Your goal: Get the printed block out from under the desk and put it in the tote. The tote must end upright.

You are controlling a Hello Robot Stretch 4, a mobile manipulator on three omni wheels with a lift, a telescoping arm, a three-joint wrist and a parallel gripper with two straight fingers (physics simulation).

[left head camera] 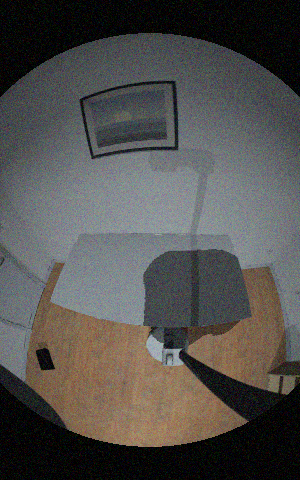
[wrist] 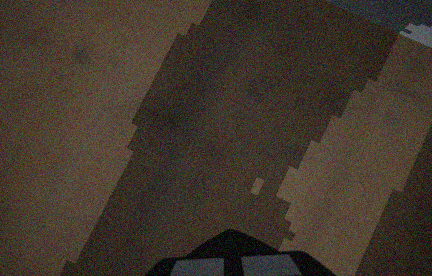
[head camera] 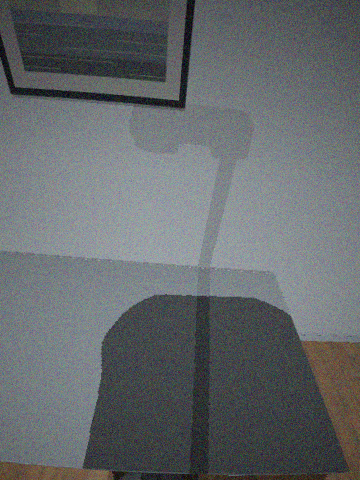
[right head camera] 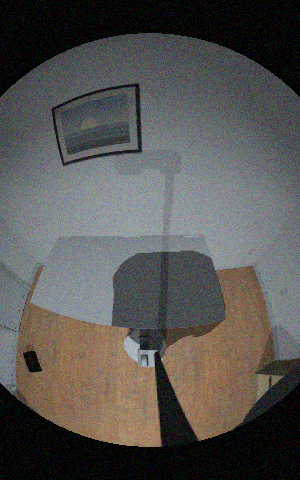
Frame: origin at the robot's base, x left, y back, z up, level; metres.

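Seen in the pictures: gripper, fingertip midpoint: [wrist: 231,251].
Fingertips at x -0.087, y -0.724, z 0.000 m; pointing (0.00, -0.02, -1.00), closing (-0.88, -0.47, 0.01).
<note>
A point is followed by its place in that frame.
My gripper [wrist: 231,251] @(z 0.000, x -0.087, y -0.724 m) is shut at the bottom edge of the wrist view. Its dark fingertips meet, with no block visible between them. The printed block does not show in any view; the area behind and under the fingers is hidden. The desk [head camera: 45,350] @(z 0.693, x 0.393, y -0.456 m) [left head camera: 100,280] @(z 0.693, x 0.516, y -0.439 m) [right head camera: 75,280] @(z 0.693, x 0.505, y -0.454 m) has a pale grey top with a dark shadow over its right part. The desk top hides the space below it in the head views. I cannot make out the tote for certain.
A small black object [left head camera: 45,359] @(z -0.026, x 1.569, y 0.669 m) [right head camera: 32,361] @(z -0.027, x 1.580, y 0.670 m) lies on the floor at the left. A tan box-like piece [left head camera: 276,382] [right head camera: 263,385] with dark strips stands at the lower right. A framed picture [head camera: 185,55] @(z 1.538, x -0.034, y -0.899 m) [left head camera: 176,115] @(z 1.616, x -0.041, y -0.899 m) [right head camera: 139,117] @(z 1.619, x -0.044, y -0.899 m) hangs on the wall behind the desk.
</note>
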